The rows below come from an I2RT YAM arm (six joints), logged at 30 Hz.
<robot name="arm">
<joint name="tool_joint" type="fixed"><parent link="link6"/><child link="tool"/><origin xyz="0 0 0" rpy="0 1.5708 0"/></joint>
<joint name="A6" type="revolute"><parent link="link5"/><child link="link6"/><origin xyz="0.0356 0 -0.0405"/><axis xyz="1 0 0"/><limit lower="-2.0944" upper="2.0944"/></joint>
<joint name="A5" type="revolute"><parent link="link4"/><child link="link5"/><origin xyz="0.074 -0.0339 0.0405"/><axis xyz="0 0 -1"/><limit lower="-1.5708" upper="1.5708"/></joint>
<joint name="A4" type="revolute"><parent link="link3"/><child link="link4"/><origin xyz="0.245 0.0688 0.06"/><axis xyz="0 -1 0"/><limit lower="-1.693" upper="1.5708"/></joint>
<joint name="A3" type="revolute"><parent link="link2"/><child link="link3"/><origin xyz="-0.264 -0.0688 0"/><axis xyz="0 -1 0"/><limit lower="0" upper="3.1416"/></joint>
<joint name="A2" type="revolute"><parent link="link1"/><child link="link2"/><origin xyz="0.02 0.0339 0.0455"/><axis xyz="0 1 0"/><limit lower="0" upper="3.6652"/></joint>
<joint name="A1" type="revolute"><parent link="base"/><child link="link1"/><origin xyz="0 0 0.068"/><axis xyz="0 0 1"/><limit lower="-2.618" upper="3.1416"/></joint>
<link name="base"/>
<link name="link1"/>
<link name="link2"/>
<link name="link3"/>
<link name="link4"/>
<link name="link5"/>
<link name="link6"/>
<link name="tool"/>
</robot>
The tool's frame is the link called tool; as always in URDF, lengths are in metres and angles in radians.
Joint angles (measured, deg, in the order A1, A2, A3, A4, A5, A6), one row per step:
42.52, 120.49, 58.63, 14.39, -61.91, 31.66
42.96, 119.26, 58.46, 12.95, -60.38, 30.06
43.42, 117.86, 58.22, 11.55, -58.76, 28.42
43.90, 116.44, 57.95, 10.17, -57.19, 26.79
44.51, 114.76, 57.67, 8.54, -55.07, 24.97
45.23, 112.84, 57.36, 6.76, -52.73, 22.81
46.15, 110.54, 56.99, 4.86, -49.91, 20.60
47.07, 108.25, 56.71, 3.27, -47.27, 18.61
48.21, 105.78, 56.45, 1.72, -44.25, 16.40
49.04, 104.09, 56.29, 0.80, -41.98, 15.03
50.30, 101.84, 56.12, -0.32, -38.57, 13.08
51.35, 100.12, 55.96, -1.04, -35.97, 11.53
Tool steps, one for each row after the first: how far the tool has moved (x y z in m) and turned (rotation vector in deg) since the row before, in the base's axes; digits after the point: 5 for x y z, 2 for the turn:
-0.00286, 0.00074, 0.00495, -0.52, -1.87, -0.02
-0.00314, 0.00055, 0.00570, -0.48, -2.06, -0.01
-0.00343, 0.00041, 0.00568, -0.47, -2.04, 0.08
-0.00413, 0.00057, 0.00671, -0.73, -2.49, -0.04
-0.00492, 0.00055, 0.00773, -0.73, -2.95, 0.13
-0.00615, 0.00069, 0.00936, -0.86, -3.39, 0.10
-0.00591, 0.00079, 0.00995, -0.57, -3.38, 0.16
-0.00699, 0.00119, 0.01090, -0.55, -3.93, 0.26
-0.00489, 0.00085, 0.00755, -0.39, -2.78, 0.03
-0.00704, 0.00145, 0.01018, -0.57, -4.10, -0.01
-0.00589, 0.00111, 0.00774, -0.34, -3.23, 0.11

